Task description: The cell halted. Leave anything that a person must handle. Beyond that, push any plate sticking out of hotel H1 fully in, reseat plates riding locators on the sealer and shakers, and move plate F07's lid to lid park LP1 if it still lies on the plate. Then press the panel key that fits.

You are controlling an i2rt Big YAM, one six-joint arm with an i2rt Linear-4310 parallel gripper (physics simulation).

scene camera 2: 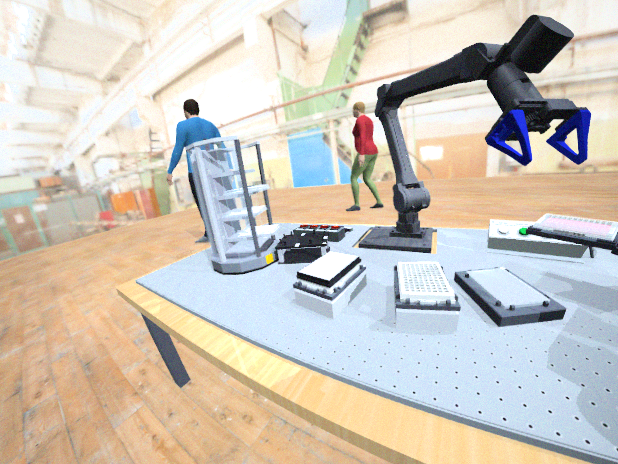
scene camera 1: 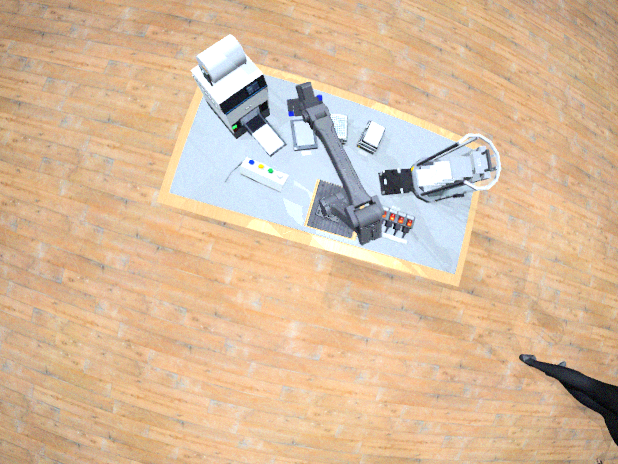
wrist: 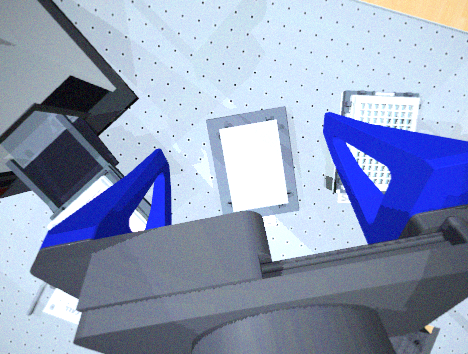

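Pixels of known places: gripper, fingertip midpoint: [scene camera 2: 556,162] [wrist: 242,139]; arm's base, origin of the base link: [scene camera 2: 408,233] [scene camera 1: 329,210].
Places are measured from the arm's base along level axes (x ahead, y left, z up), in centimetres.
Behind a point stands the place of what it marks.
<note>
My gripper [scene camera 1: 305,106] {x 36.1, y 28.5, z 25.0 cm} [scene camera 2: 552,159] {x 36.1, y 28.5, z 25.0 cm} [wrist: 242,139] {x 36.1, y 28.5, z 25.0 cm} is open and empty, high above the back of the bench near lid park LP1 [scene camera 1: 305,148] {x 25.7, y 21.3, z 1.1 cm} [scene camera 2: 520,316] {x 41.4, y 26.1, z 0.8 cm} [wrist: 215,150] {x 33.5, y 30.9, z 1.2 cm}. A pale lid-like sheet [scene camera 1: 303,132] {x 33.0, y 25.0, z 2.0 cm} [scene camera 2: 505,287] {x 34.3, y 24.7, z 2.0 cm} [wrist: 255,167] {x 33.0, y 24.4, z 2.0 cm} lies inside LP1's pins. A white well plate [scene camera 1: 341,126] {x 41.5, y 8.2, z 5.8 cm} [scene camera 2: 425,281] {x 42.9, y 10.4, z 5.8 cm} [wrist: 387,112] {x 45.5, y 10.2, z 5.0 cm} sits on the middle shaker. A white-topped, dark-sided piece [scene camera 1: 374,134] {x 43.5, y -8.8, z 7.1 cm} [scene camera 2: 330,267] {x 45.5, y -7.6, z 7.1 cm} sits over a white layer on the other shaker; its seating is unclear. A pink-topped plate [scene camera 1: 268,140] {x 19.6, y 38.2, z 11.9 cm} [scene camera 2: 580,226] {x 22.8, y 38.8, z 11.6 cm} is on the sealer tray. Hotel H1 [scene camera 2: 240,264] {x 44.8, y -39.4, z 2.3 cm} has several shelves; plate positions are unclear. The key panel [scene camera 1: 260,179] {x 2.6, y 36.4, z 4.5 cm} [scene camera 2: 540,247] {x 9.1, y 37.3, z 1.6 cm} has blue, yellow, green and white keys.
The tall sealer [scene camera 1: 232,90] {x 27.8, y 55.5, z 31.9 cm} stands at the bench's left end in scene camera 1. A black fixture [scene camera 1: 395,181] {x 25.1, y -27.1, z 4.8 cm} [scene camera 2: 302,241] {x 28.2, y -27.5, z 4.9 cm} is beside the hotel, near a block with red lights [scene camera 1: 397,220] {x 7.0, y -35.2, z 3.5 cm} [scene camera 2: 320,230] {x 11.0, y -31.2, z 3.0 cm}. People in blue [scene camera 2: 197,131] and red [scene camera 2: 365,135] stand beyond the bench.
</note>
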